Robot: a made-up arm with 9 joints. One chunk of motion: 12 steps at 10 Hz.
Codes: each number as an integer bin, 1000 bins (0 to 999) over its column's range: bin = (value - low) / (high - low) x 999, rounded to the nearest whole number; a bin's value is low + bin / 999 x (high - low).
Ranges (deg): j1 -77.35..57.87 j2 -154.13..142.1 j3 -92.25..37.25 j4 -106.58..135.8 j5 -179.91..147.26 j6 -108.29..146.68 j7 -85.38..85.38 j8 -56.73..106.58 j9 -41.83..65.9
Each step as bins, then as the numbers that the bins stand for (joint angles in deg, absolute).
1 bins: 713 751 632 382 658 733 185 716 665
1 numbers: 19.16 68.56 -10.32 -13.90 35.58 78.79 -53.76 60.32 29.88
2 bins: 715 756 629 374 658 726 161 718 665
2 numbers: 19.43 70.04 -10.71 -15.84 35.58 77.00 -57.86 60.64 29.88
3 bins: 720 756 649 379 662 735 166 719 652
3 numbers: 20.11 70.04 -8.12 -14.63 36.89 79.30 -57.01 60.81 28.48
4 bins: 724 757 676 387 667 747 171 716 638
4 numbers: 20.65 70.34 -4.62 -12.69 38.53 82.36 -56.15 60.32 26.97
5 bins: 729 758 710 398 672 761 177 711 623
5 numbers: 21.32 70.64 -0.21 -10.02 40.17 85.94 -55.13 59.50 25.35
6 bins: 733 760 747 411 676 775 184 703 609
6 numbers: 21.87 71.23 4.58 -6.86 41.48 89.51 -53.93 58.19 23.84
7 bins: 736 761 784 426 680 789 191 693 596
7 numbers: 22.27 71.53 9.38 -3.22 42.79 93.08 -52.73 56.56 22.44
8 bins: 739 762 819 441 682 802 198 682 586
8 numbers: 22.68 71.82 13.92 0.42 43.44 96.40 -51.54 54.76 21.36
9 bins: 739 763 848 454 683 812 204 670 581
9 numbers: 22.68 72.12 17.68 3.57 43.77 98.95 -50.51 52.80 20.82
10 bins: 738 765 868 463 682 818 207 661 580
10 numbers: 22.54 72.71 20.27 5.75 43.44 100.48 -50.00 51.33 20.72
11 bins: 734 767 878 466 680 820 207 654 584
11 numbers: 22.00 73.31 21.56 6.48 42.79 100.99 -50.00 50.18 21.15
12 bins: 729 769 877 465 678 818 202 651 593
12 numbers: 21.32 73.90 21.44 6.24 42.13 100.48 -50.85 49.69 22.12
